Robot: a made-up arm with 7 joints.
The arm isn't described. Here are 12 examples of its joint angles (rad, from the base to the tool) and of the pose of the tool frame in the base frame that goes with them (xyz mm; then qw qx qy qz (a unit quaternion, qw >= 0)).
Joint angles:
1: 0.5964 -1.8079 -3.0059 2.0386 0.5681 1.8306 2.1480
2: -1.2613 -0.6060 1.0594 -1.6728 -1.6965 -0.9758 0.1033
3: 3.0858 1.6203 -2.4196 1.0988 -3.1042 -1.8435 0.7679
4: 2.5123 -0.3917 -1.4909 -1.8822 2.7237 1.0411 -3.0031
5: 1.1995 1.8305 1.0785 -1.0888 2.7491 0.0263 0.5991
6: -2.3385 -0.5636 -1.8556 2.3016 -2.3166 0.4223 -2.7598
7: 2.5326 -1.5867 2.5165 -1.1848 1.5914 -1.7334 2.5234
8: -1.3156 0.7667 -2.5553 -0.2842 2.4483 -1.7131 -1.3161
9: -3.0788 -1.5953 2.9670 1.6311 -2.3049 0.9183 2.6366
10: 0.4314 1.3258 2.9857 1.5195 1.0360 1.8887 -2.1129
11: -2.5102 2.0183 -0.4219 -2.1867 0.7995 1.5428 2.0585
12: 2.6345 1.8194 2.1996 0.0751 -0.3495 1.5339 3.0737
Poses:
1: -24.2 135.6 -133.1 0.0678 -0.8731 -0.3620 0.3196
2: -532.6 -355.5 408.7 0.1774 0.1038 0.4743 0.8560
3: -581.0 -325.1 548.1 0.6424 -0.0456 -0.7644 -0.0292
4: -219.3 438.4 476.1 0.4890 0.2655 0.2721 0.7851
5: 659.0 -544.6 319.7 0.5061 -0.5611 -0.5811 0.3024
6: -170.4 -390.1 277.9 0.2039 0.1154 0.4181 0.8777
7: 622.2 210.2 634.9 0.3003 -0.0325 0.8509 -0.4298
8: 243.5 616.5 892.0 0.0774 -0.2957 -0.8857 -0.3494
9: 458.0 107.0 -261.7 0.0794 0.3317 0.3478 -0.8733
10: 282.5 -126.8 808.6 0.0937 0.1014 -0.5941 0.7924
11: -136.2 413.7 483.0 0.7590 0.6476 -0.0603 0.0292
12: -844.9 -342.6 90.6 0.2061 -0.1541 0.7836 -0.5655
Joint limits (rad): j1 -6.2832..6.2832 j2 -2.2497..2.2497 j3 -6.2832..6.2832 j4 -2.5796..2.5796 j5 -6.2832..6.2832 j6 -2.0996..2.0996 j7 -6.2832..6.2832
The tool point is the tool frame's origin. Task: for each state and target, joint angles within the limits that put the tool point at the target. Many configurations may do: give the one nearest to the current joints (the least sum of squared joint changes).
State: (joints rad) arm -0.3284 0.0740 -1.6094 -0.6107 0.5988 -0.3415 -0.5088
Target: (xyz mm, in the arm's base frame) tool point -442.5 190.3 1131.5
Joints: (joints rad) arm 0.1647 -0.4807 -1.6654 0.2732 0.6373 -0.3415 -0.5088
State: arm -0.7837 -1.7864 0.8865 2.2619 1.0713 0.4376 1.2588
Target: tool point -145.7 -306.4 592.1
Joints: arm -0.4035 -1.9101 0.3989 2.1657 1.0603 0.3671 1.2588
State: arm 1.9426 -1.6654 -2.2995 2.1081 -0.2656 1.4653 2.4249
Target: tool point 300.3 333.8 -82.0
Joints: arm 1.6453 -1.4741 -2.4714 1.6771 -0.3170 1.4471 2.4249
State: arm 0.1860 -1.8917 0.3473 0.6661 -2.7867 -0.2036 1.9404
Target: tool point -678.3 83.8 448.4
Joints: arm 0.3653 -2.1735 0.2336 1.5346 -2.8107 -0.3848 1.9404
